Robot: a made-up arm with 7 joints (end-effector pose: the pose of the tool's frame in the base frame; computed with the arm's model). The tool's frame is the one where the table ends.
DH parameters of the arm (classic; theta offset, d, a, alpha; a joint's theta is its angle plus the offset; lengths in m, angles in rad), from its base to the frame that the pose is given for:
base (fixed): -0.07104 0 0 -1.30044
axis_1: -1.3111 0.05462 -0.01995 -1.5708
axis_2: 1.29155 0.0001 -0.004 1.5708
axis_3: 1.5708 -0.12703 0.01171 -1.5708
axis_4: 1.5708 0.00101 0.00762 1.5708
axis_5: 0 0.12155 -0.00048 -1.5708
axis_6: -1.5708 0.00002 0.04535 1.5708
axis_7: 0 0.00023 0 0
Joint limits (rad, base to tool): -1.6..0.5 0..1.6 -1.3..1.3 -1.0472..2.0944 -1.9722..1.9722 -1.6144..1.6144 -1.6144..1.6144
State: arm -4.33 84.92 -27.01 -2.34 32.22 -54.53 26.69
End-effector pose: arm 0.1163 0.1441 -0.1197 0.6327 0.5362 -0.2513 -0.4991
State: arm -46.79 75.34 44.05 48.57 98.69 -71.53 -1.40
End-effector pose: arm 0.1578 0.2692 0.0329 0.4458 0.8883 0.0393 -0.1032
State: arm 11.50 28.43 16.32 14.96 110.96 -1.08 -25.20
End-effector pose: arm 0.0800 0.1961 -0.1897 0.2600 0.8066 0.4729 -0.2410
Working (the frame after each row of the table, in the pose's form):
after base (fixed): 0.0000 0.0000 0.0000 0.7954 -0.6050 0.0215 -0.0283
after axis_1: -0.0048 0.0579 -0.0026 0.0959 -0.8390 0.1009 -0.5260
after axis_2: -0.0040 0.0614 -0.0009 0.6484 0.0164 0.3270 -0.6873
after axis_3: -0.0444 0.1247 -0.1040 0.8559 -0.4718 0.0538 0.2049
after axis_4: -0.0492 0.1285 -0.1087 0.4267 0.0806 0.8560 0.2805
after axis_5: 0.0450 0.1781 -0.1672 0.5386 0.5234 -0.0649 0.6570
after axis_6: 0.0801 0.1962 -0.1896 0.3063 0.8904 0.2856 -0.1784

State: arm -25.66 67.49 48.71 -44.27 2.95 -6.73 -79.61
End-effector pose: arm 0.0824 0.0998 0.1009 0.4890 0.8317 -0.1058 -0.2406
Working (the frame after each row of the table, in the pose's form):
after base (fixed): 0.0000 0.0000 0.0000 0.7954 -0.6050 0.0215 -0.0283
after axis_1: 0.0078 0.0575 -0.0043 0.0588 -0.6277 0.1262 -0.7659
after axis_2: 0.0075 0.0591 -0.0007 0.5871 0.4629 0.3090 -0.5878
after axis_3: 0.0370 0.1769 -0.0396 0.8552 -0.2154 -0.4712 0.0127
after axis_4: 0.0401 0.1834 -0.0370 0.8235 0.2839 -0.0046 0.4911
after axis_5: 0.0729 0.1256 0.0648 0.7738 -0.3726 -0.3705 0.3537
after axis_6: 0.0825 0.1000 0.1010 0.5297 0.5712 -0.6138 0.1282

